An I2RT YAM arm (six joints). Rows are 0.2 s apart.
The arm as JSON. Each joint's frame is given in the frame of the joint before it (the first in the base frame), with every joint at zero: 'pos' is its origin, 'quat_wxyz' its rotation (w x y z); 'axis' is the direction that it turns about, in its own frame. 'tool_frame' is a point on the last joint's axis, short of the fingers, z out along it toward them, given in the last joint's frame.
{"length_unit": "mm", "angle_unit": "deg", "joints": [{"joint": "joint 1", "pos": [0.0, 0.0, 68.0], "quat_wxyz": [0.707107, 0.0, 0.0, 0.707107], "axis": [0.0, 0.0, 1.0]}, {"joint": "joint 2", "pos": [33.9, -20.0, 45.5], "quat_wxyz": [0.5, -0.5, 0.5, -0.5], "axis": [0.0, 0.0, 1.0]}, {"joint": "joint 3", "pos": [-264.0, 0.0, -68.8], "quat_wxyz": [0.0, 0.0, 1.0, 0.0], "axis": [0.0, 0.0, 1.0]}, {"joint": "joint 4", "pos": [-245.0, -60.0, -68.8], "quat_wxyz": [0.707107, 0.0, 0.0, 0.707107], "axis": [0.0, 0.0, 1.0]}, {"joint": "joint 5", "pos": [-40.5, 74.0, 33.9], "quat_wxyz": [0.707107, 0.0, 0.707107, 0.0], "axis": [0.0, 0.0, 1.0]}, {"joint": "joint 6", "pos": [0.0, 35.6, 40.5], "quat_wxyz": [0.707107, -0.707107, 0.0, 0.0], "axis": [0.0, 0.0, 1.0]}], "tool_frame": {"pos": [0.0, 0.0, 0.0], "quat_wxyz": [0.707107, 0.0, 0.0, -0.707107]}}
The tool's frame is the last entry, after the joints.
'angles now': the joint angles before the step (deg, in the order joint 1, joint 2, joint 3, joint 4, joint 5, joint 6). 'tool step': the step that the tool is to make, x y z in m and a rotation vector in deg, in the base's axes. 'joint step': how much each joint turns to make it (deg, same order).
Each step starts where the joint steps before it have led.
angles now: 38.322, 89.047, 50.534, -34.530, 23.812, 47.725
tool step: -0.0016, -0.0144, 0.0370, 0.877, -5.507, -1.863
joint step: -1.921, -6.941, 1.678, -3.269, 2.471, -1.039
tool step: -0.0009, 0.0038, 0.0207, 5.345, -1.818, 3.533
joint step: 0.247, -2.827, 1.755, 0.789, -4.300, -1.775
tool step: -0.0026, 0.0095, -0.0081, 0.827, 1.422, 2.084
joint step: 1.754, 1.389, -0.529, 1.137, -1.504, 0.434
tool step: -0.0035, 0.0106, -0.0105, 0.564, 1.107, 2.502
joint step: 2.036, 1.590, -0.973, 2.032, -1.227, 0.099
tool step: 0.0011, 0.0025, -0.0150, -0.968, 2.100, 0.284
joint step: 0.171, 2.366, -1.046, 1.130, -0.617, 0.175
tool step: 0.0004, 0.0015, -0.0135, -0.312, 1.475, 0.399
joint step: 0.085, 1.850, -1.322, 1.849, -0.789, 0.000
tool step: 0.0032, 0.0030, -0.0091, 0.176, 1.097, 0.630
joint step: -0.089, 2.019, -0.186, 1.594, -1.059, -0.357
